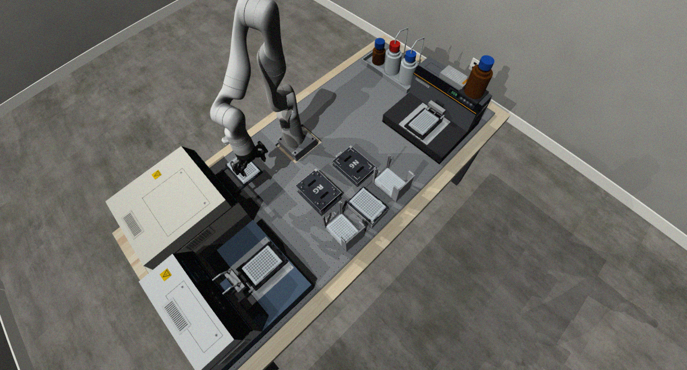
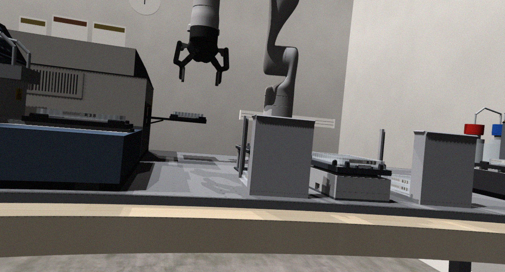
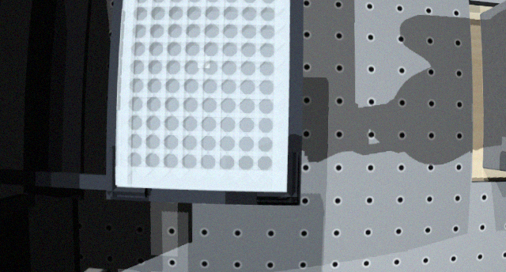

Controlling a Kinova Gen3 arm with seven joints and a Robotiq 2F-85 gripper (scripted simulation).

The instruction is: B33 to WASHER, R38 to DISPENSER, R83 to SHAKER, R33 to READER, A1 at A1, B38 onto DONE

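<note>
Now: hand 90 mm past the plate B38, 90 mm above it and 20 mm to the left of it. The rest, counted from my hand: washer manifold: 330 mm to the right, 270 mm ahead, 60 mm below; RG nest: 190 mm ahead, 160 mm below, 150 mm to the left; plate R38: 270 mm ahead, 230 mm to the right, 120 mm below.
</note>
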